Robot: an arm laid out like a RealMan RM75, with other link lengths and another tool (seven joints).
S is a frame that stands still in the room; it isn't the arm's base.
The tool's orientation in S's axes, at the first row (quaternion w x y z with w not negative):
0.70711, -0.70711, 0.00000, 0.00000
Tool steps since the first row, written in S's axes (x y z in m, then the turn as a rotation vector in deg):
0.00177, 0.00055, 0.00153, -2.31, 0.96, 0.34
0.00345, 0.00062, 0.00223, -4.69, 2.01, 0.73
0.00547, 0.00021, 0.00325, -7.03, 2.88, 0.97
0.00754, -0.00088, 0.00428, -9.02, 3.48, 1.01
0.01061, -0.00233, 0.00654, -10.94, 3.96, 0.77
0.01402, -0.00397, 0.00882, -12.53, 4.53, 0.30
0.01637, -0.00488, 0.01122, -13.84, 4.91, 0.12
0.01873, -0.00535, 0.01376, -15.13, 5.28, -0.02
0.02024, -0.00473, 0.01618, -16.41, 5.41, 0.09
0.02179, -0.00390, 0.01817, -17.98, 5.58, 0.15
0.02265, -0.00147, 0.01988, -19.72, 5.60, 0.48
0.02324, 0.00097, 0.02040, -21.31, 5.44, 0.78
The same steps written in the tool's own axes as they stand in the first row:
0.00177, -0.00153, 0.00055, -2.31, -0.34, 0.96
0.00345, -0.00223, 0.00062, -4.69, -0.73, 2.01
0.00547, -0.00325, 0.00021, -7.03, -0.97, 2.88
0.00754, -0.00428, -0.00088, -9.02, -1.01, 3.48
0.01061, -0.00654, -0.00233, -10.94, -0.77, 3.96
0.01402, -0.00882, -0.00397, -12.53, -0.30, 4.53
0.01637, -0.01122, -0.00488, -13.84, -0.12, 4.91
0.01873, -0.01376, -0.00535, -15.13, 0.02, 5.28
0.02024, -0.01618, -0.00473, -16.41, -0.09, 5.41
0.02179, -0.01817, -0.00390, -17.98, -0.15, 5.58
0.02265, -0.01988, -0.00147, -19.72, -0.48, 5.60
0.02324, -0.02040, 0.00097, -21.31, -0.78, 5.44

